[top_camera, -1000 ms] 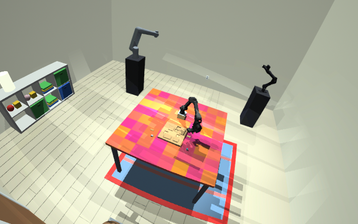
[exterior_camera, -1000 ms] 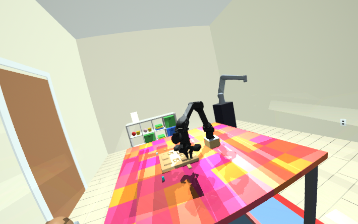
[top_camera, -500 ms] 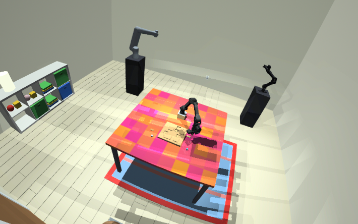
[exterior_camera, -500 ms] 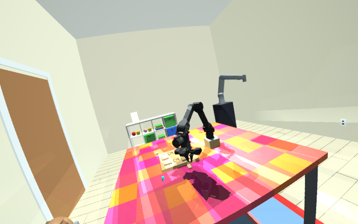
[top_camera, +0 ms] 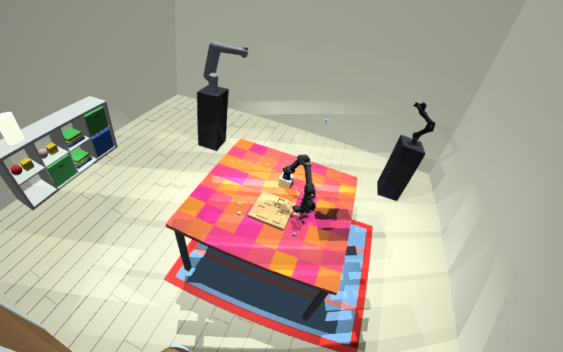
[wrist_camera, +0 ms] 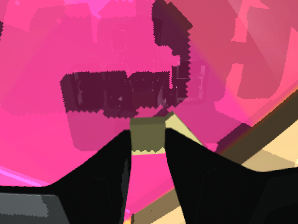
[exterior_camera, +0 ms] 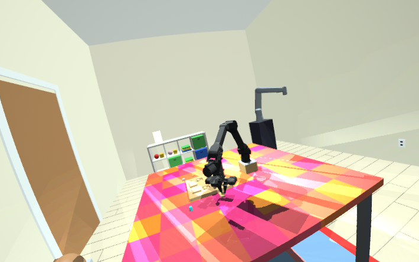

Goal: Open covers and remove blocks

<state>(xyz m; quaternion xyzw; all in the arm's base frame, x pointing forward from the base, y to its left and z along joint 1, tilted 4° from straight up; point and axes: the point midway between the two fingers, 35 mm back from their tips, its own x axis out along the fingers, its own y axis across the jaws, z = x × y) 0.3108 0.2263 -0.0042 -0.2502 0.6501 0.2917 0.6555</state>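
Now: gripper tip 21 cm to the left of the tan wooden puzzle board, 5 cm short of it and 1 cm above it. The rest, counted from my gripper tip: cyan block (21 cm ahead, 2 cm below, 1 cm to the right).
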